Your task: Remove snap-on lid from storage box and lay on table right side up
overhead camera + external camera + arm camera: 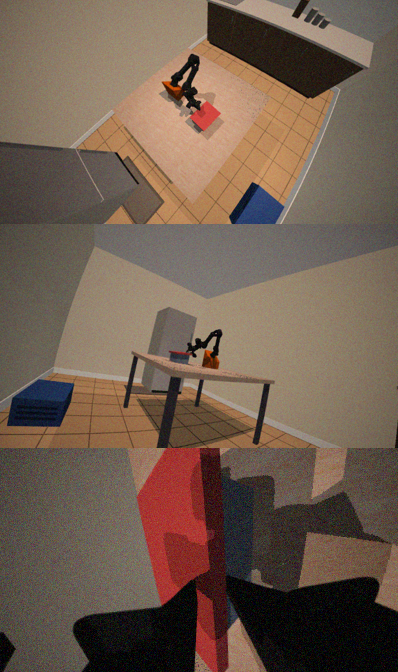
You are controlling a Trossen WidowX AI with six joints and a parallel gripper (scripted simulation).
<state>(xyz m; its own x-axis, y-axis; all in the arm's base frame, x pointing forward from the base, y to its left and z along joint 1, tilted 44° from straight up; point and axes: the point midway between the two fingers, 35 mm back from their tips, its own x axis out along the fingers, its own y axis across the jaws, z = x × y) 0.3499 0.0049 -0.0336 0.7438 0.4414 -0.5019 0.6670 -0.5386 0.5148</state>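
Now: the red lid 8 cm ahead of my gripper tip. Also, from my gripper tip: storage box 8 cm ahead, 6 cm below.
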